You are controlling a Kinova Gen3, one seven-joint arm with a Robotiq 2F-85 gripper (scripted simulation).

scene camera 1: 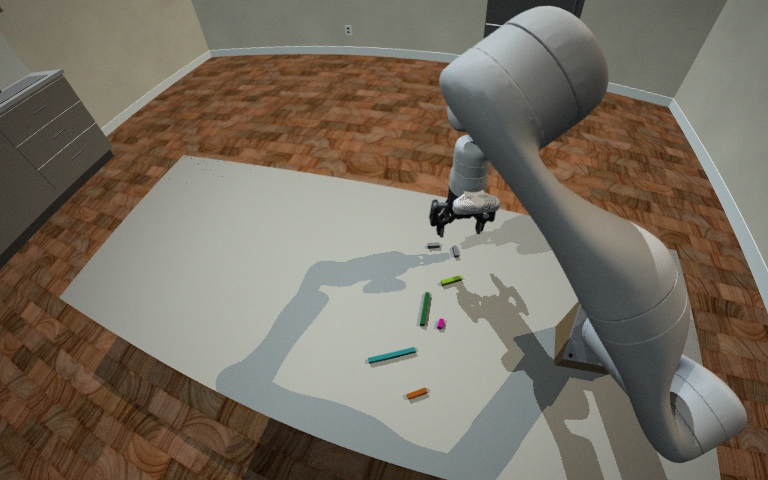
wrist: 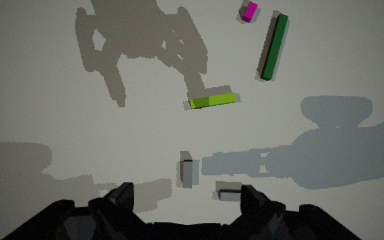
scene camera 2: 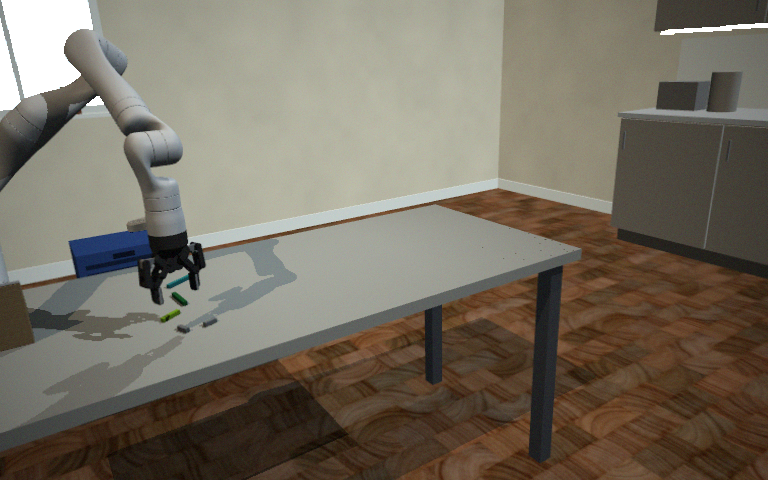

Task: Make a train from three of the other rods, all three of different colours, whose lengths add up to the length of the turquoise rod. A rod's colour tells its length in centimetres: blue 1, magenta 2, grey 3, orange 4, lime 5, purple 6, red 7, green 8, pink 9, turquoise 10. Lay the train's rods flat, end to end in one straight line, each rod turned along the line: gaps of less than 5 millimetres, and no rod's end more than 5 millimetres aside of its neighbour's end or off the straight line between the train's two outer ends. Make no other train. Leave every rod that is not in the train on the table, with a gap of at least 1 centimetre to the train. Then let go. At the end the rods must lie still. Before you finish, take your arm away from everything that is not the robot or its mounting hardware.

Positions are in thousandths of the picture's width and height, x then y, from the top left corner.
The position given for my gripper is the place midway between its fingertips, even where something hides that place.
Observation:
I see my gripper (scene camera 2: 231, 618) and a green rod (wrist: 723, 152).
My gripper is seen too in scene camera 1 (scene camera 1: 598, 484) and in the wrist view (wrist: 488, 819).

